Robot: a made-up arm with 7 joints.
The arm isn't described. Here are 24 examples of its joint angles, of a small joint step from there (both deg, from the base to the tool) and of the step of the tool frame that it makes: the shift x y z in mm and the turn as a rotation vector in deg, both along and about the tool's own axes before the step.
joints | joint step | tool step
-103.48 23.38 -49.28 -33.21 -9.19 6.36 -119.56 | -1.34 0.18 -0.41 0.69 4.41 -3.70 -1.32 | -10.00 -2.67 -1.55 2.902 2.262 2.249
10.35 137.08 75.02 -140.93 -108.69 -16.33 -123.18 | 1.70 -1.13 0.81 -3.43 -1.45 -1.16 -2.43 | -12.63 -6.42 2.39 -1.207 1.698 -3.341
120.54 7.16 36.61 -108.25 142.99 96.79 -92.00 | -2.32 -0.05 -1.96 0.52 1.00 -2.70 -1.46 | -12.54 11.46 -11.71 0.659 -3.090 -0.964
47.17 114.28 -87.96 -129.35 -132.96 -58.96 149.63 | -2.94 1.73 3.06 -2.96 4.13 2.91 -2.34 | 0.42 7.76 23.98 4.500 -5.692 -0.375
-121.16 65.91 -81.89 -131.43 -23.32 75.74 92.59 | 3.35 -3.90 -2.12 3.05 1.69 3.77 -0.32 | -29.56 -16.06 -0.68 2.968 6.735 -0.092
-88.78 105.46 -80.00 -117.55 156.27 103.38 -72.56 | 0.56 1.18 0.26 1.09 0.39 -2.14 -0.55 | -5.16 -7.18 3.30 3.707 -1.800 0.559
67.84 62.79 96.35 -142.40 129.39 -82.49 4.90 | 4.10 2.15 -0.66 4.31 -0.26 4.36 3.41 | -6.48 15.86 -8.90 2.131 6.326 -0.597
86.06 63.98 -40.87 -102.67 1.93 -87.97 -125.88 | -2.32 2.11 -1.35 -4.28 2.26 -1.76 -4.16 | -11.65 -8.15 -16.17 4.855 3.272 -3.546
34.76 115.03 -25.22 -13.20 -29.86 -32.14 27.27 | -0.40 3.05 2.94 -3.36 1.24 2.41 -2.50 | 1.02 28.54 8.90 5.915 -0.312 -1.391
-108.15 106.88 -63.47 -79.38 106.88 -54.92 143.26 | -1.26 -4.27 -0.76 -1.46 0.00 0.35 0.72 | 8.70 35.56 0.95 2.217 -0.511 5.999
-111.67 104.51 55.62 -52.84 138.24 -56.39 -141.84 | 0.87 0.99 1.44 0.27 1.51 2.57 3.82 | 7.12 5.29 -2.65 -1.995 -1.477 5.391
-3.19 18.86 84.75 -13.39 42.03 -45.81 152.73 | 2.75 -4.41 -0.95 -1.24 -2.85 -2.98 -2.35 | 23.95 -34.41 15.15 -0.366 1.739 -7.949
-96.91 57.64 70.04 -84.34 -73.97 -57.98 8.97 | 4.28 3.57 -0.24 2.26 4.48 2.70 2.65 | -16.80 10.28 5.13 -0.500 0.508 3.224
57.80 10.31 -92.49 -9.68 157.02 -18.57 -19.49 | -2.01 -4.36 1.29 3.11 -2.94 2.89 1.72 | -6.66 -34.50 5.37 -3.902 1.906 0.190
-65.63 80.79 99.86 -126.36 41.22 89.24 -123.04 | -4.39 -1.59 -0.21 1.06 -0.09 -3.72 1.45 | -0.63 -14.01 0.28 3.000 2.945 6.416
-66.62 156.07 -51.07 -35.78 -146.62 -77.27 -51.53 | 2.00 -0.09 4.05 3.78 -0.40 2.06 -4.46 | 11.21 -11.30 3.72 -0.603 0.906 -0.794
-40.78 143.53 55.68 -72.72 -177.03 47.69 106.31 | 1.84 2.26 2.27 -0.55 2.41 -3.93 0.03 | -4.24 2.78 -22.19 -0.249 2.219 1.191
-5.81 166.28 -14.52 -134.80 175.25 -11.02 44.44 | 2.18 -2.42 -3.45 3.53 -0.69 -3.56 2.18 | 22.84 12.70 -11.59 -1.051 -5.345 5.427
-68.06 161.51 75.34 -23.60 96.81 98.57 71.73 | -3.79 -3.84 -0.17 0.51 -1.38 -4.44 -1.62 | 32.97 27.23 22.78 -7.278 -1.970 3.010
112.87 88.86 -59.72 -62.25 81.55 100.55 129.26 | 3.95 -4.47 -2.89 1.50 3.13 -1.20 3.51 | -31.98 -0.80 -46.48 6.222 -1.923 0.468
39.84 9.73 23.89 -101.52 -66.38 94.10 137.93 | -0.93 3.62 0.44 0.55 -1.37 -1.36 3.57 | -2.78 -19.18 -12.13 -4.695 -0.963 5.344
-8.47 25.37 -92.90 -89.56 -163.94 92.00 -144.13 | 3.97 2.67 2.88 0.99 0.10 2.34 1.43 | 7.39 -18.73 17.10 3.437 -2.019 -2.039
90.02 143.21 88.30 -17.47 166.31 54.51 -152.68 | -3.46 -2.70 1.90 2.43 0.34 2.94 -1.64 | -9.22 18.86 35.91 5.464 0.393 -0.610
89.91 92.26 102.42 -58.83 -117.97 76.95 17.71 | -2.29 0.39 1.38 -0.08 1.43 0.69 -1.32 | -1.02 -1.35 -6.80 -2.923 4.234 -1.380
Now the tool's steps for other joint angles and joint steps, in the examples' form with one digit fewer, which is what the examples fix.
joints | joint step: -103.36 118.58 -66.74 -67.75 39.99 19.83 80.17 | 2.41 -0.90 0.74 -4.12 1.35 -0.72 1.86
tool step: -16.7 -16.4 -1.7 -4.21 3.91 1.14
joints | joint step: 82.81 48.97 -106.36 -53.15 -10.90 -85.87 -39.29 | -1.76 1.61 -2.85 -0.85 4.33 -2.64 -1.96
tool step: 6.7 4.6 12.7 2.84 0.24 -0.66
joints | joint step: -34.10 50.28 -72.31 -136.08 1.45 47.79 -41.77 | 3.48 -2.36 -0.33 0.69 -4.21 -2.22 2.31
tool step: 15.3 -12.2 -6.0 2.60 -1.52 3.00
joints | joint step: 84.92 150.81 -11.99 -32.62 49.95 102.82 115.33 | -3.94 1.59 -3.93 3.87 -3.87 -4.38 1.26
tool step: 34.5 -8.0 -22.7 -1.84 -3.69 7.36
